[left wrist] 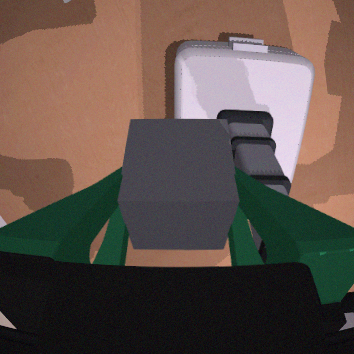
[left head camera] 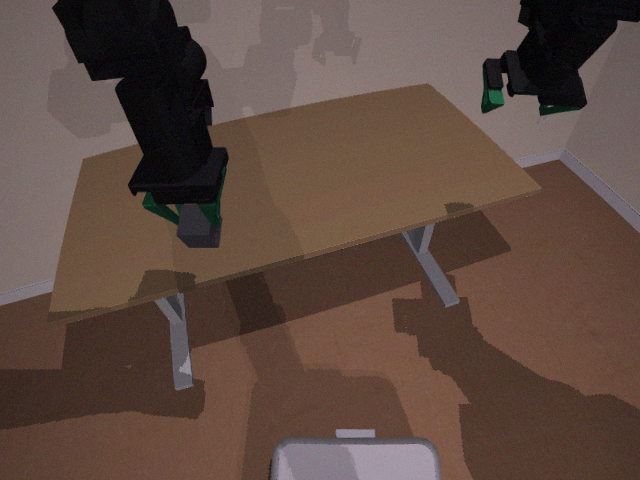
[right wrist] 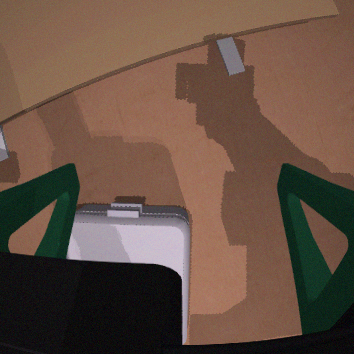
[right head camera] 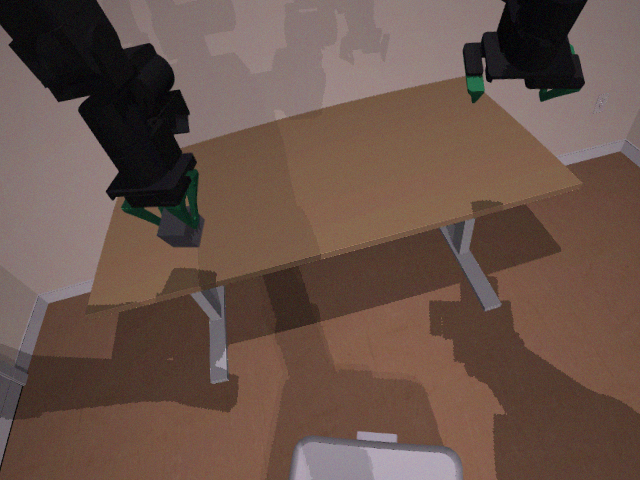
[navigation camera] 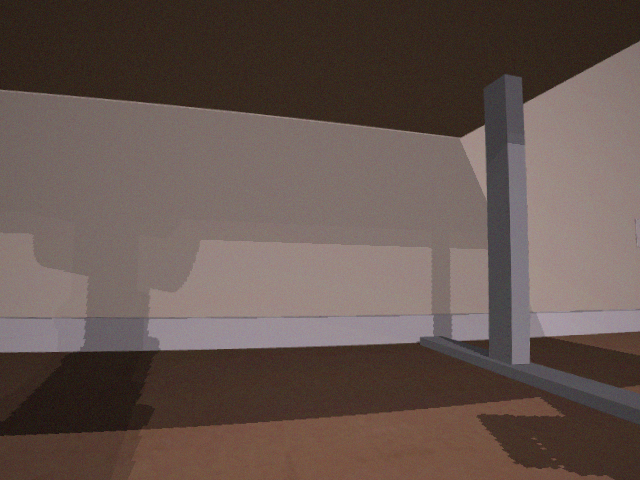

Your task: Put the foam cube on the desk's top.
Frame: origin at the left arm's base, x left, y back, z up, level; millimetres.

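Seen in the pictures: left gripper, fingertip midpoint: (left wrist: 178, 176) (left head camera: 201, 225) (right head camera: 183, 226); right gripper, fingertip midpoint: (left head camera: 511, 110) (right wrist: 177, 174) (right head camera: 506, 98).
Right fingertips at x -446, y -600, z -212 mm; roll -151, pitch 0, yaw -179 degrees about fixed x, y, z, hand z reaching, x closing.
Note:
A point is followed by its place in that frame.
The dark grey foam cube (left head camera: 198, 238) @(x 1, y -383, z -259 mm) (right head camera: 178, 235) @(x -8, y -380, z -250 mm) (left wrist: 176, 155) @(x 6, y -427, z -256 mm) is between the green fingers of my left gripper (left head camera: 197, 222) @(x 6, y -410, z -265 mm) (right head camera: 177, 224) @(x 6, y -410, z -265 mm) (left wrist: 178, 176) @(x 6, y -410, z -265 mm), which is shut on it. In both head views the cube appears over the left part of the desk's tan top (left head camera: 361, 155) @(x -252, y -1122, z -690 mm) (right head camera: 387, 155) @(x -251, y -1112, z -690 mm) (right wrist: 100, 40) @(x -267, y -842, z -690 mm), near its front edge. Its exact height above the top is hard to tell. My right gripper (left head camera: 514, 110) @(x -446, y -600, z -212 mm) (right head camera: 509, 98) @(x -446, y -600, z -212 mm) (right wrist: 177, 174) @(x -446, y -600, z -212 mm) is open and empty, near the desk's far right corner in the head views. The desk top does not show in the left wrist view.
My white base (left head camera: 356, 459) @(x -226, y -254, z -1150 mm) (right head camera: 377, 459) @(x -233, y -266, z -1150 mm) (left wrist: 210, 90) @(x -92, y -173, z -1150 mm) (right wrist: 155, 245) @(x -356, y -216, z -1150 mm) stands in front of the desk. Grey desk legs (left head camera: 180, 351) (right head camera: 218, 351) (navigation camera: 519, 248) @(x -597, y -1235, z -1126 mm) reach the brown floor. A wall (left head camera: 387, 41) @(x -380, y -1623, z -478 mm) (right head camera: 423, 41) @(x -404, y -1631, z -508 mm) (navigation camera: 310, 180) @(x -86, y -1520, z -903 mm) rises behind the desk.

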